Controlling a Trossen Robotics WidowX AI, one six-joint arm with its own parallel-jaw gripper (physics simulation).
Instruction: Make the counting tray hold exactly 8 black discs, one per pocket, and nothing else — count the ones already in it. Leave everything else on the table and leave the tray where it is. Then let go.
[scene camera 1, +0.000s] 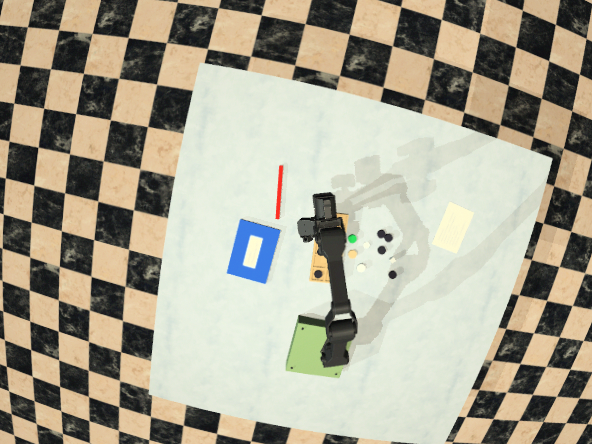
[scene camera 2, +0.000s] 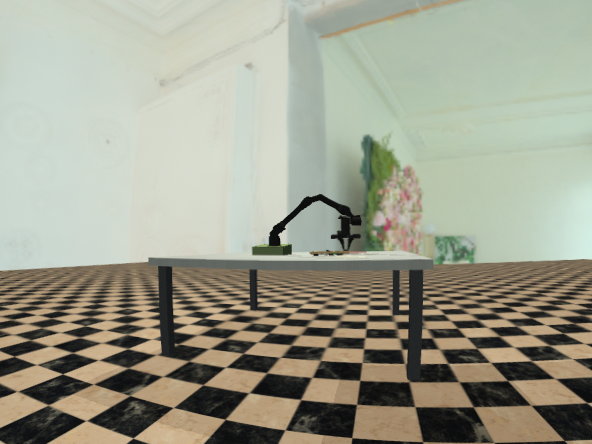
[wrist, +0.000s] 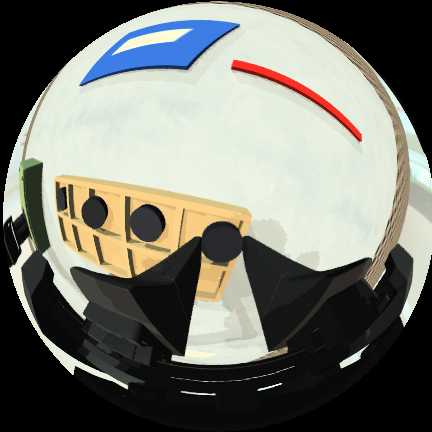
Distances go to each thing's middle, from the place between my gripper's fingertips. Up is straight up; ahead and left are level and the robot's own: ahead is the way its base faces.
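Red stick (wrist: 243, 66): 20 mm ahead of my hand, 160 mm to the left of it and 20 mm below it. Tan counting tray (wrist: 113, 246): 60 mm to the right of my hand, 90 mm behind it, likewise 20 mm below it.
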